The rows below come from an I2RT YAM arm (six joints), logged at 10 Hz.
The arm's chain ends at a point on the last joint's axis. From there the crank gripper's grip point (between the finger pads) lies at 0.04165 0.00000 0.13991 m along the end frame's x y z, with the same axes.
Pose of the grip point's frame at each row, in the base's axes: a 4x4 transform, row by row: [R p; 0 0 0 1], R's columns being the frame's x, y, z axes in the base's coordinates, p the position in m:
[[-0.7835, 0.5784, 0.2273, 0.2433], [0.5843, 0.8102, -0.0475, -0.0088], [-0.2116, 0.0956, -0.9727, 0.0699], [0, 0, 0, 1]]
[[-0.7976, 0.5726, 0.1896, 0.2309], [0.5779, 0.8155, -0.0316, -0.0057], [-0.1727, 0.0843, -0.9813, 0.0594], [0, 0, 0, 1]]
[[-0.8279, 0.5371, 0.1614, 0.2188], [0.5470, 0.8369, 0.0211, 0.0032], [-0.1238, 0.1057, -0.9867, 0.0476], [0, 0, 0, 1]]
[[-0.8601, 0.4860, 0.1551, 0.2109], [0.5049, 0.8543, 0.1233, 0.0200], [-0.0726, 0.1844, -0.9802, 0.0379], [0, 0, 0, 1]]
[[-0.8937, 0.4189, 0.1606, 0.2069], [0.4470, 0.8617, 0.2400, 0.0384], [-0.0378, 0.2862, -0.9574, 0.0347], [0, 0, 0, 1]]
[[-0.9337, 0.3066, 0.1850, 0.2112], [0.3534, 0.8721, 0.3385, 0.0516], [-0.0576, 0.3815, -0.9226, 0.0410], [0, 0, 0, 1]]
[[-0.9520, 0.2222, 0.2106, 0.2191], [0.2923, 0.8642, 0.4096, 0.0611], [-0.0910, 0.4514, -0.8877, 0.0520], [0, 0, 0, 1]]
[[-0.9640, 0.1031, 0.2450, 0.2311], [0.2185, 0.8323, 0.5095, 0.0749], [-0.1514, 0.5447, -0.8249, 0.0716], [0, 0, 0, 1]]
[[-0.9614, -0.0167, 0.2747, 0.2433], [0.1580, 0.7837, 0.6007, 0.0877], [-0.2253, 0.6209, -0.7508, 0.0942], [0, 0, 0, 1]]
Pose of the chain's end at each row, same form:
[[-0.7835, 0.5784, 0.2273, 0.2441], [0.5843, 0.8102, -0.0475, -0.0265], [-0.2116, 0.0956, -0.9727, 0.2148], [0, 0, 0, 1]]
[[-0.7976, 0.5726, 0.1896, 0.2376], [0.5779, 0.8155, -0.0316, -0.0253], [-0.1727, 0.0843, -0.9813, 0.2039], [0, 0, 0, 1]]
[[-0.8279, 0.5371, 0.1614, 0.2307], [0.5470, 0.8369, 0.0211, -0.0225], [-0.1238, 0.1057, -0.9867, 0.1908], [0, 0, 0, 1]]
[[-0.8601, 0.4860, 0.1551, 0.2250], [0.5049, 0.8543, 0.1233, -0.0183], [-0.0726, 0.1844, -0.9802, 0.1781], [0, 0, 0, 1]]
[[-0.8937, 0.4189, 0.1606, 0.2217], [0.4470, 0.8617, 0.2400, -0.0138], [-0.0378, 0.2862, -0.9574, 0.1702], [0, 0, 0, 1]]
[[-0.9337, 0.3066, 0.1850, 0.2242], [0.3534, 0.8721, 0.3385, -0.0105], [-0.0576, 0.3815, -0.9226, 0.1725], [0, 0, 0, 1]]
[[-0.9520, 0.2222, 0.2106, 0.2293], [0.2923, 0.8642, 0.4096, -0.0084], [-0.0910, 0.4514, -0.8877, 0.1800], [0, 0, 0, 1]]
[[-0.9640, 0.1031, 0.2450, 0.2370], [0.2185, 0.8323, 0.5095, -0.0055], [-0.1514, 0.5447, -0.8249, 0.1933], [0, 0, 0, 1]]
[[-0.9614, -0.0167, 0.2747, 0.2449], [0.1580, 0.7837, 0.6007, -0.0029], [-0.2253, 0.6209, -0.7508, 0.2086], [0, 0, 0, 1]]

